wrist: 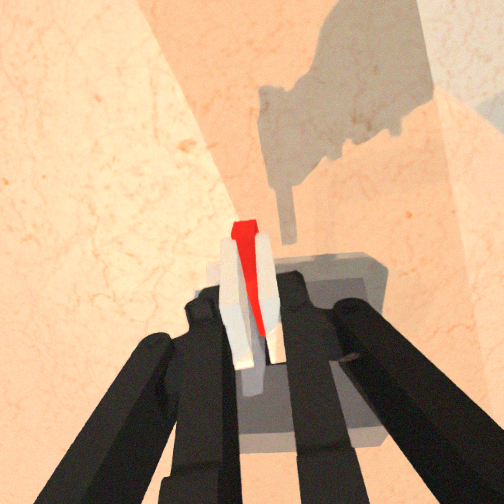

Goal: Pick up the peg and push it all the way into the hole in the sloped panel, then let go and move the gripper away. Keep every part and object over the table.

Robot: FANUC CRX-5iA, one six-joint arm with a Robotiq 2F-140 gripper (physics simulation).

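My gripper (246,250) is shut on the red peg (248,265), which sticks out a little past its two white fingertip pads in the centre of the wrist view. Behind and below the fingers lies the grey block with the sloped panel (320,350). The black finger links hide most of it, and the hole is not visible. The peg is held above the block, apart from it as far as I can tell.
The table top is pale orange marble. The arm and peg cast a dark shadow (340,110) on it at the upper right. A lighter corner (470,50) at the top right may be the table's edge.
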